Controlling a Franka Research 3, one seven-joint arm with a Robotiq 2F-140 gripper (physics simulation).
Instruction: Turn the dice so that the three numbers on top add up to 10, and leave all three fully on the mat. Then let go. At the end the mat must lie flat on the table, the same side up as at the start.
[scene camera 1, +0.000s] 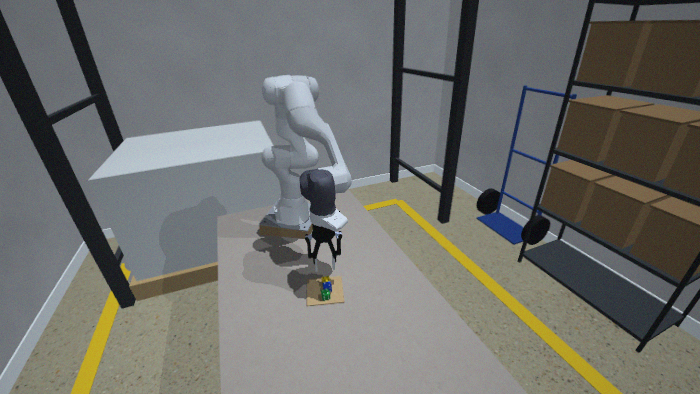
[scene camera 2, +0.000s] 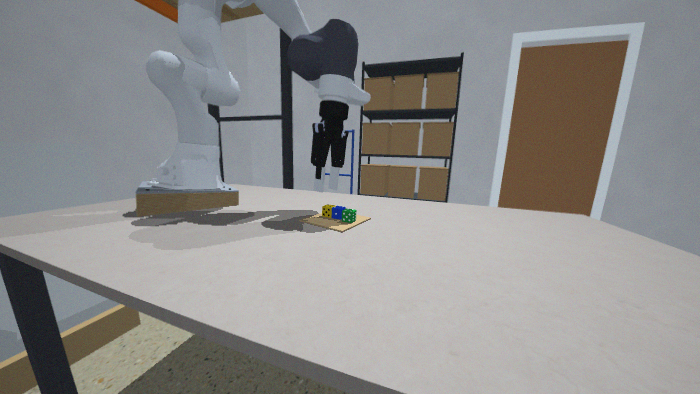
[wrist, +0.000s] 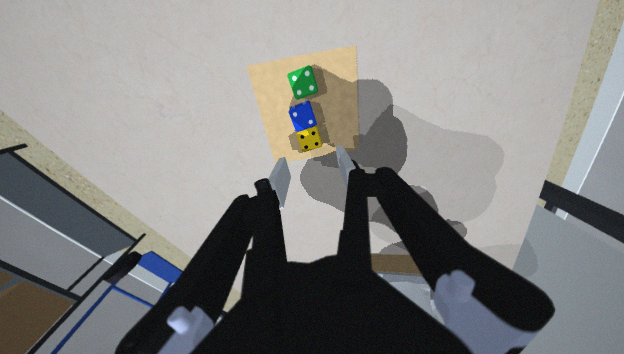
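Note:
The tan mat (scene camera 1: 314, 298) (scene camera 2: 342, 228) (wrist: 265, 85) lies flat on the table. Three dice rest on it in a row. The green die (scene camera 1: 326, 295) (scene camera 2: 349, 216) (wrist: 303, 82) shows four on top. The blue die (scene camera 1: 327, 285) (scene camera 2: 338, 212) (wrist: 303, 116) shows two on top and stands in the middle. The yellow die (scene camera 1: 326, 279) (scene camera 2: 327, 211) (wrist: 309, 139) shows four on top, close against the blue one, near the mat's robot-side edge. My gripper (scene camera 1: 325, 266) (scene camera 2: 327, 186) (wrist: 312, 162) is open and empty, above and on the robot side of the dice.
The robot's base stands on a wooden block (scene camera 1: 280, 231) (scene camera 2: 187, 201) behind the mat. A large pale box (scene camera 1: 175, 200) stands beside the table. A shelf rack (scene camera 1: 603, 240), a blue hand cart (scene camera 1: 523, 120) and dark posts (scene camera 1: 461, 100) stand away from the table.

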